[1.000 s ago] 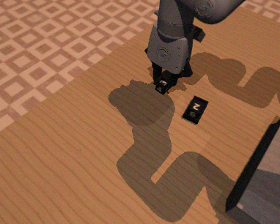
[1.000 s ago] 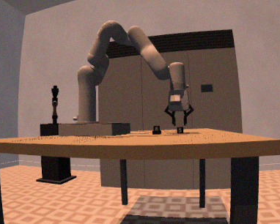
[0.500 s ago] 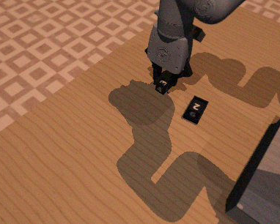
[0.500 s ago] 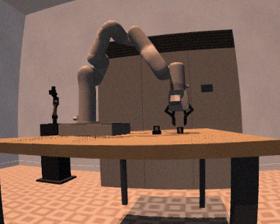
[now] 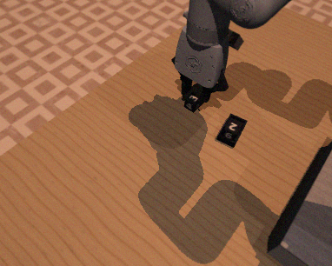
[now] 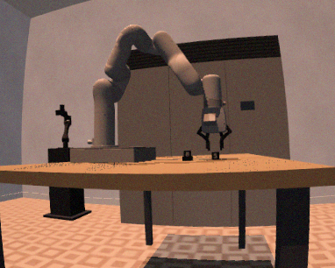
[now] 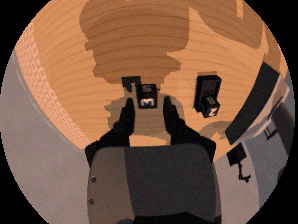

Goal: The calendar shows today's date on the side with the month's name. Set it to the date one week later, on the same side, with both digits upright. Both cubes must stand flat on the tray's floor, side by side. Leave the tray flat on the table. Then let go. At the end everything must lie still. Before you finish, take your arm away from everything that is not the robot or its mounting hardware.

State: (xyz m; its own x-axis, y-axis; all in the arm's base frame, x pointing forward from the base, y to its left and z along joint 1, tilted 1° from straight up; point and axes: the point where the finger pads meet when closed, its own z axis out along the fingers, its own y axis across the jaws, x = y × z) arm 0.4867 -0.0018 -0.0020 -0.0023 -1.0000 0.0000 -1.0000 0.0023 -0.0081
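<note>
The black cube is 40 mm below my hand. From my hand the other things lie so: black digit cube: 120 mm behind, 30 mm below, 20 mm to the left.
</note>
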